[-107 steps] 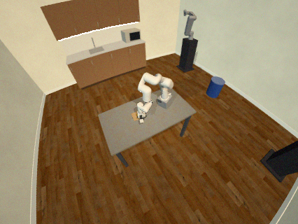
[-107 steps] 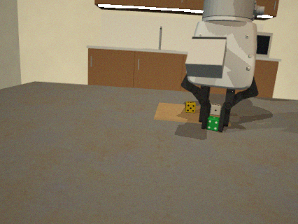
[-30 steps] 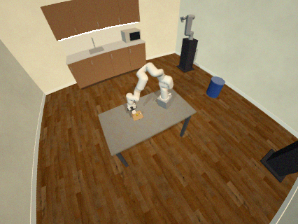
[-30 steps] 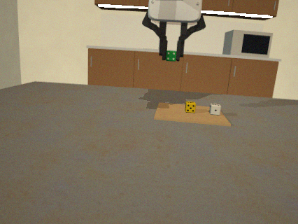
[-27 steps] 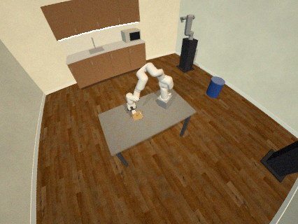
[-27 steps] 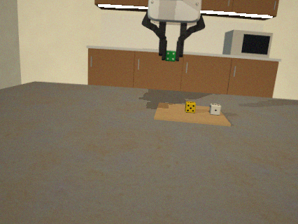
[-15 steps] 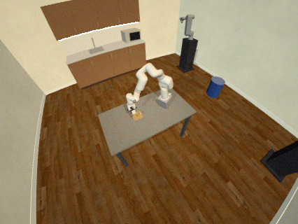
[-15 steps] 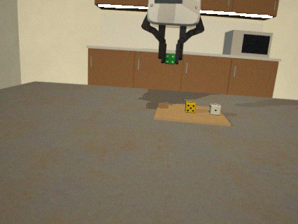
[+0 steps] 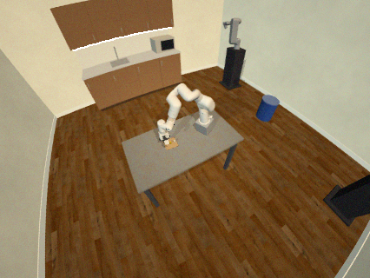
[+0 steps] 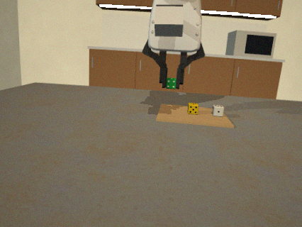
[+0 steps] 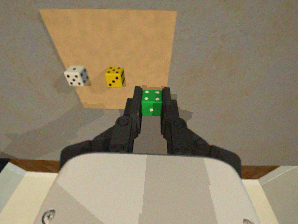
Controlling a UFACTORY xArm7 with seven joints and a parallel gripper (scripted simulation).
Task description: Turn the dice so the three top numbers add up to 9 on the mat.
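The yellow die lies 5 cm behind my hand and 6 cm below it. The rest, counted from my hand: tan mat: 5 cm behind, 7 cm below; then white die: 10 cm behind, 6 cm below; then green die: 1 cm below.
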